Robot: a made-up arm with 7 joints.
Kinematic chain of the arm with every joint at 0, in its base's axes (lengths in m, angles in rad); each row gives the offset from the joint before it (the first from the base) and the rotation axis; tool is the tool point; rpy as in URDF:
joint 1: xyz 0 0 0.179 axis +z
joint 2: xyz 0 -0.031 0.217 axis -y
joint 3: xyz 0 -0.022 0.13 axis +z
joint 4: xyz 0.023 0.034 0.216 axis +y
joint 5: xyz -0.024 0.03 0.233 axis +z
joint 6: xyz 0 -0.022 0.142 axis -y
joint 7: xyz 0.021 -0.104 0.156 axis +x
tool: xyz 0 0 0 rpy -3.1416 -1.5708 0
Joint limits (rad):
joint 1: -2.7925..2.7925
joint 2: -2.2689..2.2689
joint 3: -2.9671..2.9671
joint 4: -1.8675..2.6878
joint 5: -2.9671..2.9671
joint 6: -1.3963..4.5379
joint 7: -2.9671..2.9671
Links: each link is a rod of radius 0.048 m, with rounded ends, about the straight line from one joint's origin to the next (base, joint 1, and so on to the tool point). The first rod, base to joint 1, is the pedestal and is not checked.
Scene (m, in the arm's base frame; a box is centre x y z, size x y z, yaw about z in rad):
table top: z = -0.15
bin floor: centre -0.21 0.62 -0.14 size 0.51 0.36 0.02 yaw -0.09
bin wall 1: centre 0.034 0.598 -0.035 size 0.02 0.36 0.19 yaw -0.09
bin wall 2: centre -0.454 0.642 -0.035 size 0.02 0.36 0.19 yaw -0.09
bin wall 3: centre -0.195 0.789 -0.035 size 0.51 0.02 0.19 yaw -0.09
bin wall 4: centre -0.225 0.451 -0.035 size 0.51 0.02 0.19 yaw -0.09
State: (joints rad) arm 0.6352 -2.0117 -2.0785 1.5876 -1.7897 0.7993 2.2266
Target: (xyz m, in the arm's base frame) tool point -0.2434 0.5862 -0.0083
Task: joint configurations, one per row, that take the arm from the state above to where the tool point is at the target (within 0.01 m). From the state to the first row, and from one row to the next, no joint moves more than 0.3 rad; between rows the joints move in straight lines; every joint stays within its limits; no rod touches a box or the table.
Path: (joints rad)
1: 0.9188 -1.8678 -1.9001 1.5662 -1.8237 0.9649 2.2266
2: 1.2024 -1.7239 -1.7217 1.5449 -1.8578 1.1305 2.2266
3: 1.4860 -1.5799 -1.5433 1.5235 -1.8918 1.2961 2.2266
4: 1.7696 -1.4360 -1.3649 1.5021 -1.9258 1.4617 2.2266
5: 2.0532 -1.2921 -1.1865 1.4808 -1.9599 1.6273 2.2266
6: 2.3369 -1.1482 -1.0081 1.4594 -1.9939 1.7929 2.2266
7: 2.3303 -1.3553 -0.9948 1.3312 -1.9191 1.6337 2.2266
8: 2.3238 -1.5624 -0.9814 1.2029 -1.8443 1.4745 2.2266

